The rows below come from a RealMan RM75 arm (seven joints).
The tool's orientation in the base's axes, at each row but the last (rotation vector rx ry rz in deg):
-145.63 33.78 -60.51
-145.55 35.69 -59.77
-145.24 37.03 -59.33
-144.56 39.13 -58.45
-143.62 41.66 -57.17
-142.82 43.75 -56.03
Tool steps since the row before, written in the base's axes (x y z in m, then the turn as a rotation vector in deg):
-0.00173 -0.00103 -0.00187 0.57 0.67 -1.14
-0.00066 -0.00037 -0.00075 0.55 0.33 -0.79
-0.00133 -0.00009 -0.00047 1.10 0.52 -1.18
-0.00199 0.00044 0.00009 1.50 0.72 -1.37
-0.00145 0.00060 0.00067 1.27 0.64 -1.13
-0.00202 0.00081 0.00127 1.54 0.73 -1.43
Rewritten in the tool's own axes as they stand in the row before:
-0.00171 0.00214 -0.00014 -0.64 -0.21 1.27
-0.00067 0.00083 -0.00001 -0.28 -0.08 0.98
-0.00106 0.00067 -0.00065 -0.25 -0.21 1.66
-0.00144 0.00020 -0.00143 -0.21 -0.41 2.10
-0.00089 -0.00033 -0.00142 -0.18 -0.39 1.76
-0.00108 -0.00056 -0.00221 -0.22 -0.41 2.18

